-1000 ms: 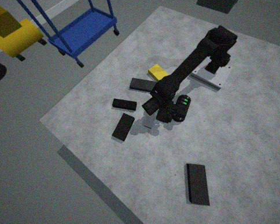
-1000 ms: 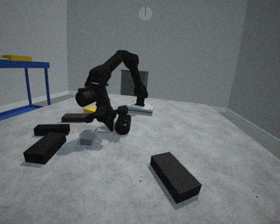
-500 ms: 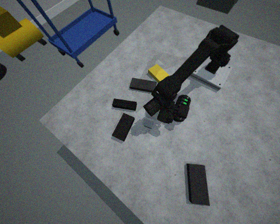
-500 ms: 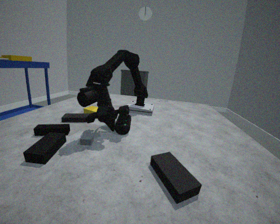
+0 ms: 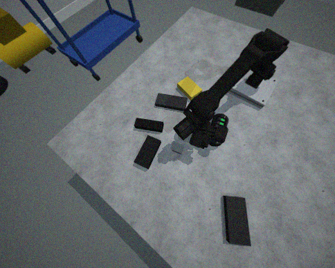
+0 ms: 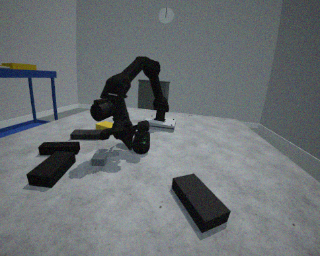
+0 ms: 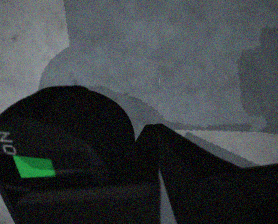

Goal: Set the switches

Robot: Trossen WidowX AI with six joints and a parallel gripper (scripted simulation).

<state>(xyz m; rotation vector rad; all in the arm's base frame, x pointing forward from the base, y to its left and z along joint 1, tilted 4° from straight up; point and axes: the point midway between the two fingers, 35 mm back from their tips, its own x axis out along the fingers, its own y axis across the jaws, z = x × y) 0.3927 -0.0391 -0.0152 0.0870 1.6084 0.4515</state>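
Right now the grey cube is 120 mm ahead of my gripper tip, 60 mm to the right of it and 10 mm above it. Also, from my gripper tip: yellow block: 180 mm behind, 210 mm to the right, 10 mm above; then dark block: 190 mm ahead, 260 mm to the left, 10 mm above.
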